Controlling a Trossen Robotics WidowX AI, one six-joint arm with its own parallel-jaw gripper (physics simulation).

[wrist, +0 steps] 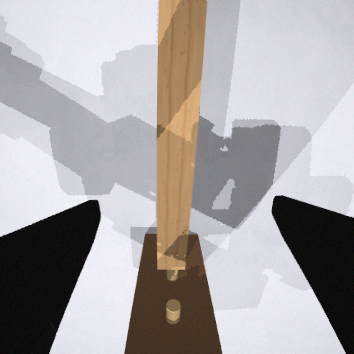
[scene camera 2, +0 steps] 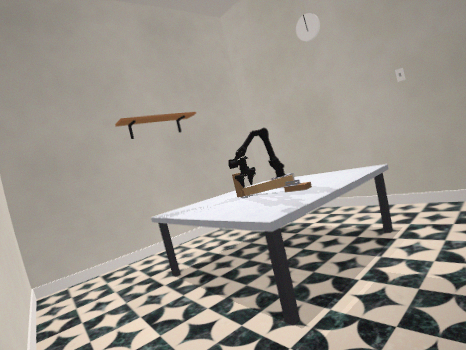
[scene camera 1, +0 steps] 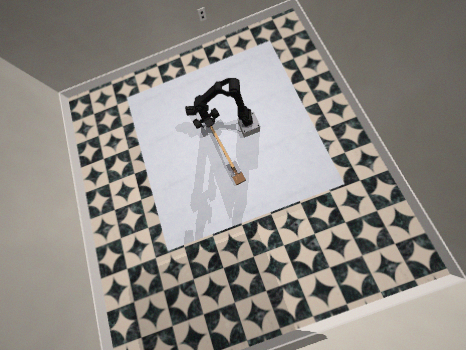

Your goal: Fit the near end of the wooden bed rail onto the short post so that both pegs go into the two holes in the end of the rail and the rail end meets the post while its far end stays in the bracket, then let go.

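Seen in the pictures: gripper, fingertip midpoint: (wrist: 187, 206) (scene camera 2: 248, 186); arm's base at its link origin: (scene camera 2: 281, 176) (scene camera 1: 247, 121).
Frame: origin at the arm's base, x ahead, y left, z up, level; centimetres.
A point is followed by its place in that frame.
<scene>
The wooden bed rail (scene camera 1: 223, 146) @[x 22.8, y 12.4, z 0.6 cm] (scene camera 2: 270, 185) @[x 24.5, y 11.0, z -2.7 cm] (wrist: 178, 125) @[x 26.0, y -5.8, z -1.1 cm] slopes down to its near end, which is low at the short post's foot in scene camera 2. The short post (scene camera 2: 237, 184) @[x 30.3, y -17.5, z 1.8 cm] (wrist: 155, 310) @[x 26.5, y -16.5, z 0.0 cm] stands upright. In the wrist view one peg (wrist: 173, 311) @[x 27.4, y -15.2, z 0.8 cm] is bare and the other peg (wrist: 172, 274) @[x 27.5, y -15.7, z -2.4 cm] is partly hidden by the rail end, so the rail is not fitted on both. The rail's far end is at the bracket (scene camera 1: 233, 169) @[x 21.5, y 29.2, z -2.0 cm] (scene camera 2: 292, 183) @[x 22.2, y 28.8, z -3.3 cm]; its exact seating is too small to tell. My gripper (scene camera 1: 206, 122) @[x 27.2, y -9.6, z -1.1 cm] (scene camera 2: 246, 183) @[x 27.2, y -9.6, z -1.1 cm] (wrist: 187, 206) @[x 27.2, y -9.6, z -1.1 cm] is open above the near end, fingers apart from the rail on both sides.
A brown block (scene camera 1: 239, 178) @[x 19.8, y 36.3, z -4.4 cm] (scene camera 2: 300, 187) @[x 24.0, y 36.0, z -6.1 cm] lies by the bracket at the rail's far end. The arm's grey base (scene camera 1: 249, 126) @[x 0.2, y 4.1, z 0.1 cm] stands beside the rail on the white table (scene camera 1: 285, 165) @[x -14.4, y 38.3, z -8.0 cm] (scene camera 2: 215, 212) @[x 70.9, y 7.5, z -8.0 cm]. Arm shadows cross the table around the rail.
</scene>
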